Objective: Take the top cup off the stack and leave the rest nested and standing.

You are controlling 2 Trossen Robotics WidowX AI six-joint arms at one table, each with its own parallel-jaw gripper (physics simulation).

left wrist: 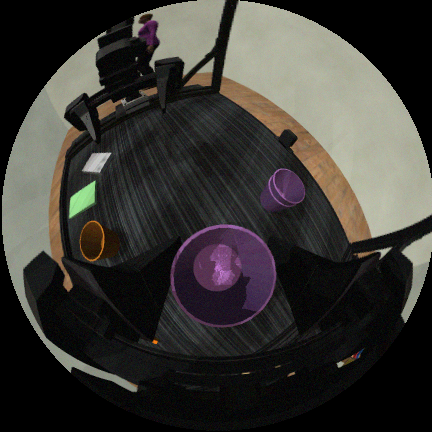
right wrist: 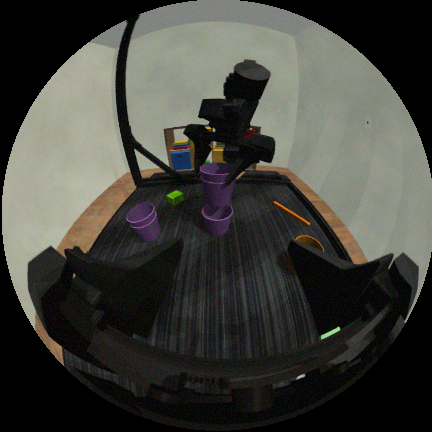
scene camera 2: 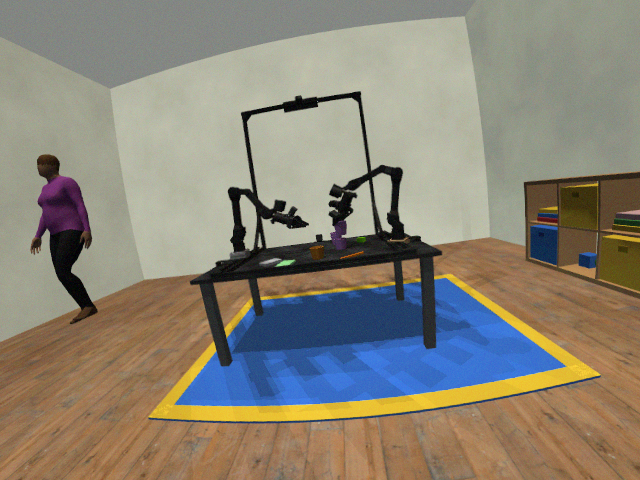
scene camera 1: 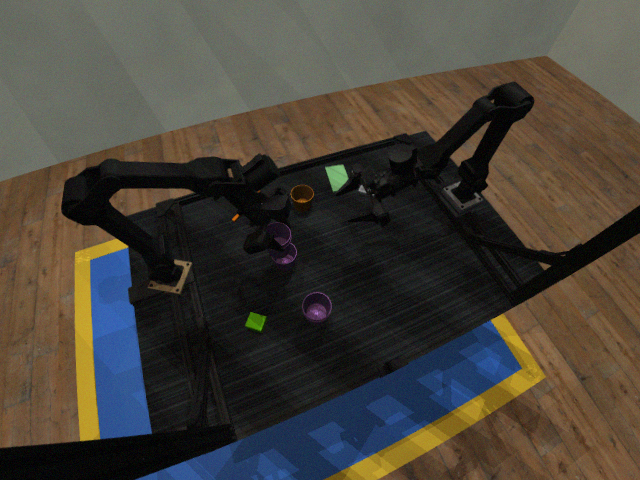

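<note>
My left gripper is shut on a purple cup, held upright with its mouth up. Another purple cup stands on the table close under the held one; whether they touch, I cannot tell. More purple stands apart, nearer the front in scene camera 1; two rims show there, like nested cups. My right gripper is open and empty, above the table and apart from the cups.
An orange cup stands near the back edge in scene camera 1. A green block, an orange stick, a pale green sheet and a white sheet lie on the table.
</note>
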